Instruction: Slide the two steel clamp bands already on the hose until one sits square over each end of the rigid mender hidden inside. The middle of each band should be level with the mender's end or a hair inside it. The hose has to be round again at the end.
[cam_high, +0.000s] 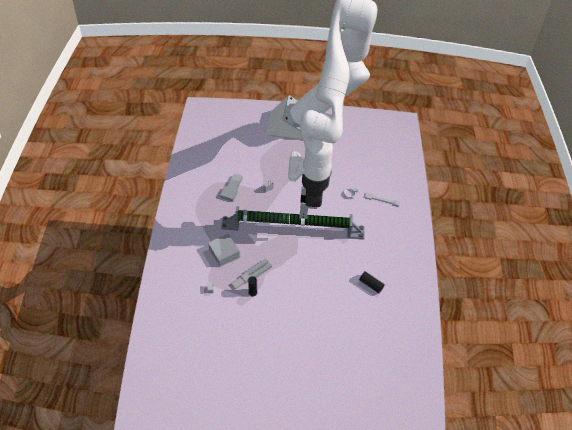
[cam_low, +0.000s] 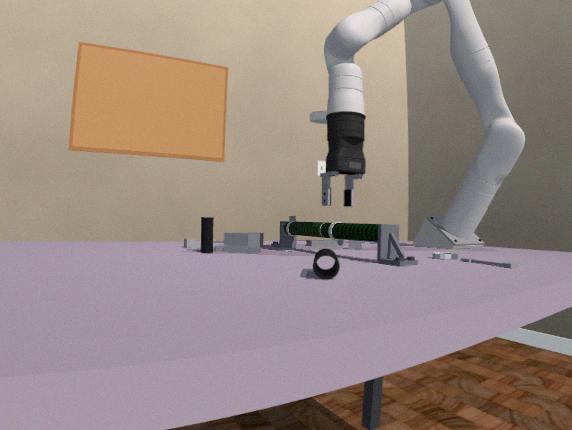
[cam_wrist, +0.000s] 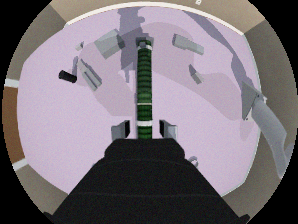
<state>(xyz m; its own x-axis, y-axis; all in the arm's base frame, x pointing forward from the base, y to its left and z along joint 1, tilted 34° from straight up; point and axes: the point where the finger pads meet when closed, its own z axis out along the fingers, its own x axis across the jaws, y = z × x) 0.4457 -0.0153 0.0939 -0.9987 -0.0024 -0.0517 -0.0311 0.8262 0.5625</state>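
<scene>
Right now my hand is 220 mm to the left of the grey block, 110 mm short of it and 100 mm above it. From my hand the other things lie so: black cylinder (240 mm ahead, 120 mm to the right, 80 mm below); flat wrench (260 mm to the left, 140 mm behind, 120 mm below).
</scene>
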